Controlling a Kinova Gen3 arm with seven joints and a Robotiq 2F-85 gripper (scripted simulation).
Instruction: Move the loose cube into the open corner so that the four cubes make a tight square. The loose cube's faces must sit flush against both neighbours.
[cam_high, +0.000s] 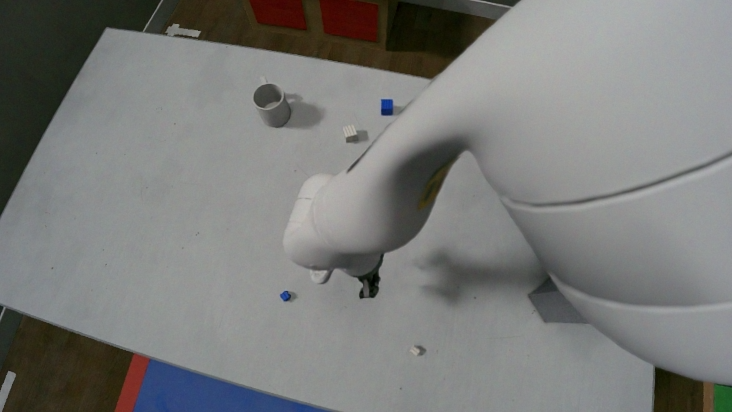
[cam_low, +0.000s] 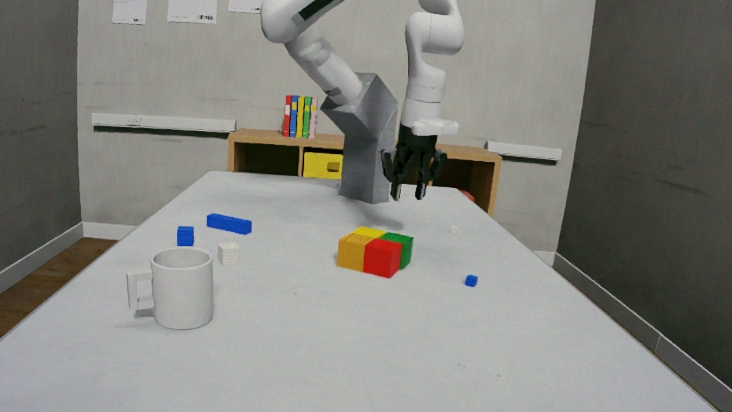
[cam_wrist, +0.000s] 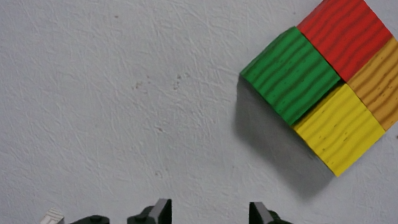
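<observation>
Right now my hand is 8 cm short of the green cube, 5 cm to the left of it and 9 cm above it. From my hand the other things lie so: yellow cube 4 cm ahead, 9 cm to the right, 9 cm below; then red cube 11 cm ahead, 9 cm to the right, 9 cm below; then orange cube 8 cm ahead, 13 cm to the right, 9 cm below.
</observation>
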